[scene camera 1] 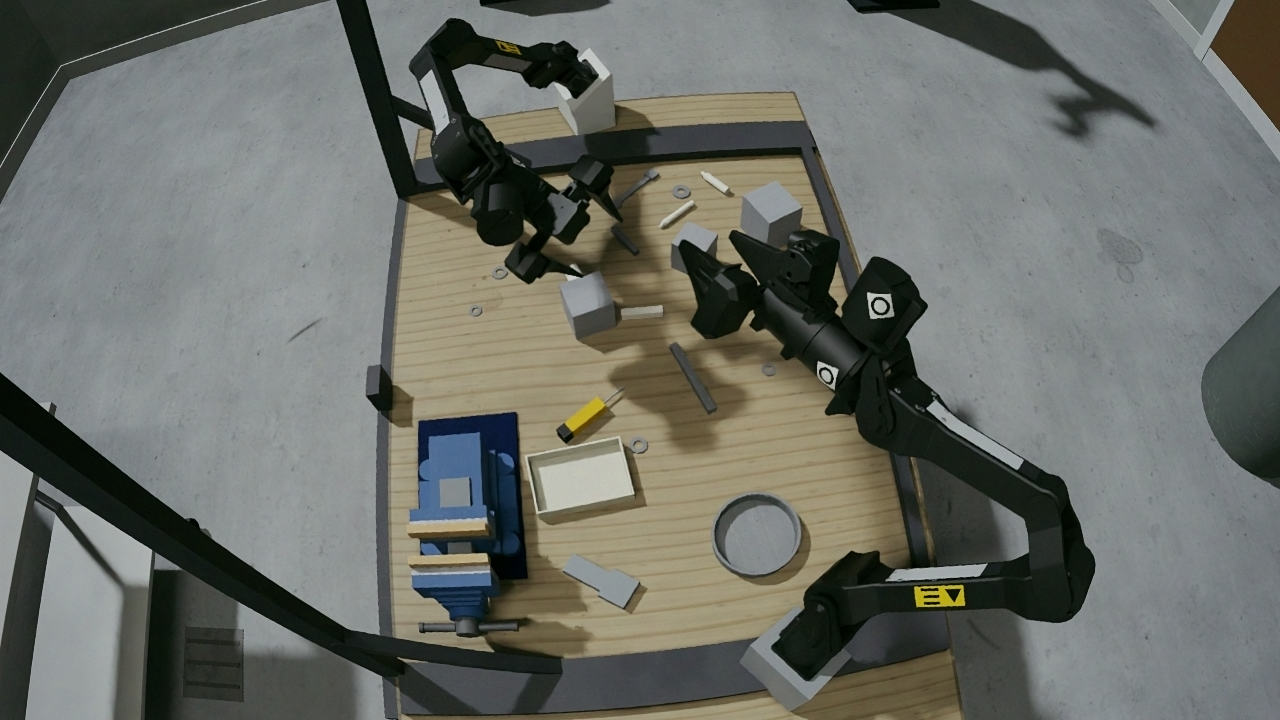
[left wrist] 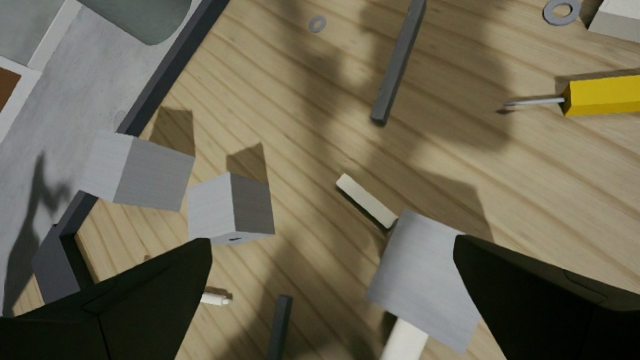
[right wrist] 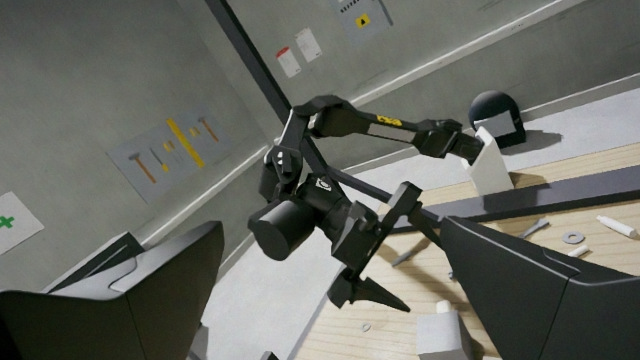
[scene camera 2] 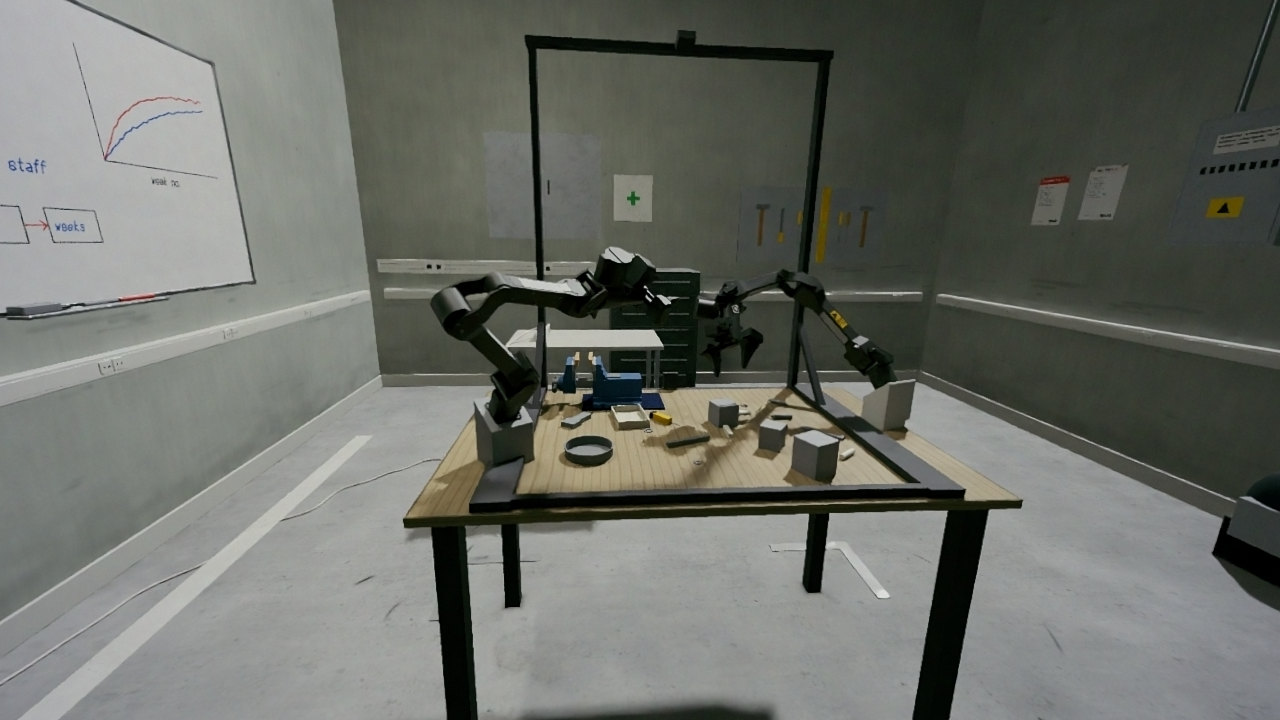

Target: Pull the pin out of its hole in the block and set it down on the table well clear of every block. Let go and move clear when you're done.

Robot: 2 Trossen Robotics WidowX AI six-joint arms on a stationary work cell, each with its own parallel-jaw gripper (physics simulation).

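Pixels of known places: left gripper, fingertip midpoint: (scene camera 1: 601, 248) (left wrist: 333, 247) (right wrist: 430, 283) (scene camera 2: 729, 372); right gripper, fingertip midpoint: (scene camera 1: 706, 237) (right wrist: 333, 230) (scene camera 2: 667, 288); left arm's base, origin of the base link: (scene camera 1: 581, 78) (right wrist: 475, 150); right arm's base, origin of the base link: (scene camera 1: 803, 651) (scene camera 2: 503, 410).
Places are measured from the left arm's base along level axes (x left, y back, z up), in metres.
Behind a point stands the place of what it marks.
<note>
A grey block (scene camera 1: 588, 306) @[y -0.452, x -0.176, z -0.045 m] (scene camera 2: 723, 412) @[y -0.450, x -0.140, z -0.060 m] (left wrist: 425, 280) @[y -0.426, x -0.168, z -0.044 m] (right wrist: 440, 334) @[y -0.436, x -0.166, z -0.044 m] stands on the table. A cream pin (scene camera 1: 574, 268) @[y -0.356, x -0.161, z -0.077 m] (scene camera 2: 743, 410) @[y -0.361, x -0.171, z -0.077 m] (left wrist: 406, 341) @[y -0.379, x -0.167, z -0.075 m] (right wrist: 443, 306) @[y -0.359, x -0.163, z -0.076 m] sticks out of one side of it. A second cream stick (scene camera 1: 641, 312) @[y -0.465, x -0.100, z -0.092 m] (left wrist: 367, 201) @[y -0.461, x -0.101, z -0.092 m] lies by another side; whether it touches the block is unclear. My left gripper (scene camera 1: 598, 245) @[y -0.436, x -0.142, z 0.051 m] (scene camera 2: 732, 367) @[y -0.436, x -0.142, z 0.051 m] (left wrist: 333, 247) @[y -0.436, x -0.142, z 0.051 m] is open and empty, above the table near the pin, with its camera facing down. My right gripper (scene camera 1: 708, 239) @[y -0.652, x -0.106, z 0.288 m] is open and empty, raised high over the table.
Two more grey blocks (scene camera 1: 770, 213) @[y -0.426, x 0.140, z -0.024 m] (scene camera 1: 694, 246) stand at the upper right in scene camera 1. A dark bar (scene camera 1: 692, 377) @[y -0.596, x -0.083, z -0.092 m], a yellow screwdriver (scene camera 1: 583, 418) @[y -0.591, x -0.247, z -0.086 m], a cream tray (scene camera 1: 537, 512) @[y -0.695, x -0.359, z -0.082 m], a round dish (scene camera 1: 716, 548) @[y -0.842, x -0.172, z -0.080 m] and a blue vise (scene camera 1: 456, 456) @[y -0.606, x -0.429, z -0.020 m] are on the table.
</note>
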